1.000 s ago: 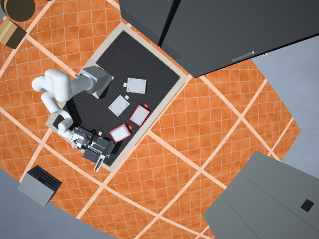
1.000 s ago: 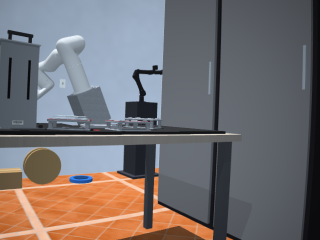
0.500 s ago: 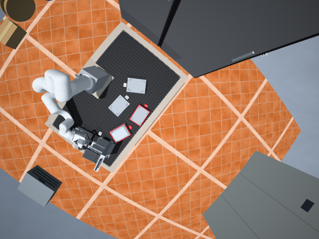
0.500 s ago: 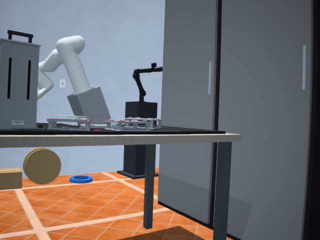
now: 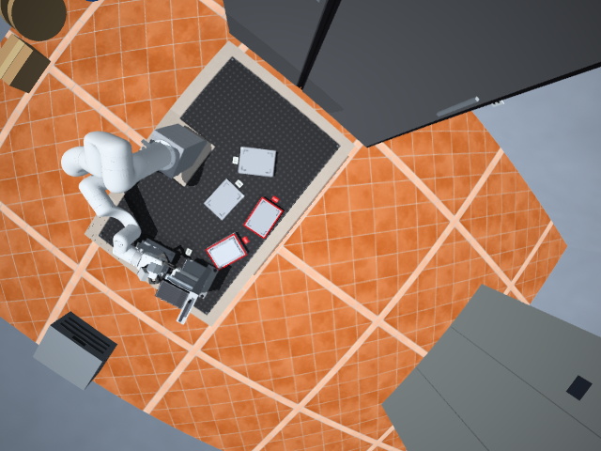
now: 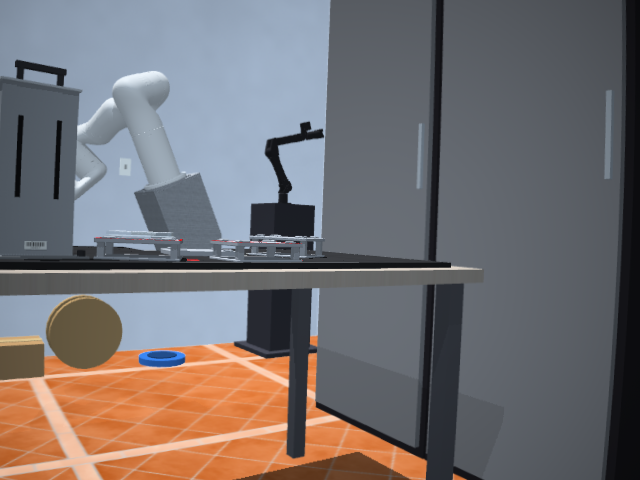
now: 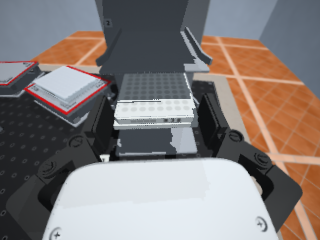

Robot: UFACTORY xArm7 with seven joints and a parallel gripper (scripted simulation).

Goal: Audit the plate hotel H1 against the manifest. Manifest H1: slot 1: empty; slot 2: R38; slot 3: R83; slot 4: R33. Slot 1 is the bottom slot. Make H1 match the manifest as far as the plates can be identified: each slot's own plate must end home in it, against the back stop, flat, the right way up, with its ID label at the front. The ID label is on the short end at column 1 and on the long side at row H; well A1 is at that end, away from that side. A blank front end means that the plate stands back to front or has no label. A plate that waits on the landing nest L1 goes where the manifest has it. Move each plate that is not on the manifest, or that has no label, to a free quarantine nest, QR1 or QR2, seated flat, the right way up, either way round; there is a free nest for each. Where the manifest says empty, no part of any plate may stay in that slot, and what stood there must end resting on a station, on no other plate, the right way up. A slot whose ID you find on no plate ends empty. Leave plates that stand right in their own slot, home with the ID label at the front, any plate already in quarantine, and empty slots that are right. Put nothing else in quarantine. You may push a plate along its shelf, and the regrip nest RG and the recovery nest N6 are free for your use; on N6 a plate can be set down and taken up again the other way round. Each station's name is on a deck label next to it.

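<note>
Now: the white well plate 6 cm ahead of my hand, 2 cm below it and 1 cm to the left of it. The rest, counted from my hand: RG label (23 cm behind, 13 cm below, 3 cm to the right); then plate labelled R83 (9 cm above, 6 cm ahead, 1 cm to the left); then black well plate (14 cm above, 6 cm ahead, 1 cm to the left).
</note>
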